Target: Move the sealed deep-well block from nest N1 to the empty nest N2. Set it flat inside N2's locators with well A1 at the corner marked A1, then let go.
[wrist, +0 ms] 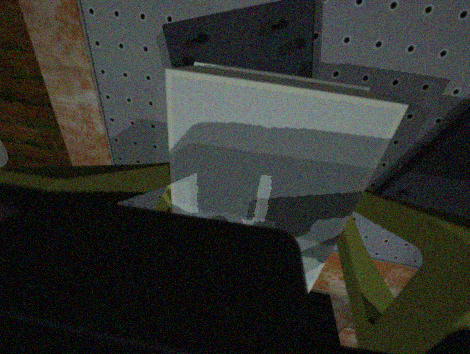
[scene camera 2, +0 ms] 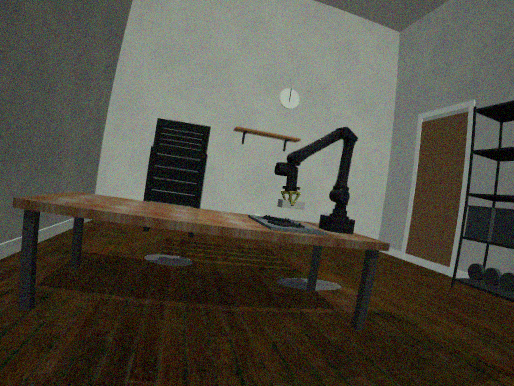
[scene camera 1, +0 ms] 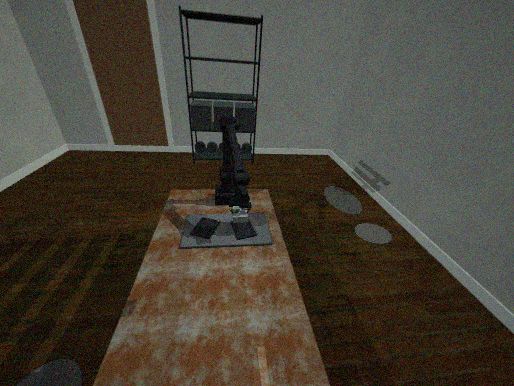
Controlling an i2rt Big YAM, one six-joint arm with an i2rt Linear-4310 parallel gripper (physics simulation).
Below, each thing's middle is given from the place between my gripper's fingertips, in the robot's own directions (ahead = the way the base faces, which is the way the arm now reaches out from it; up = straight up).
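I see the dark flat nest (wrist: pixel 283 44). Counted from my hand, the nest is 20 mm to the left and 10 mm ahead, and it sits 100 mm below.
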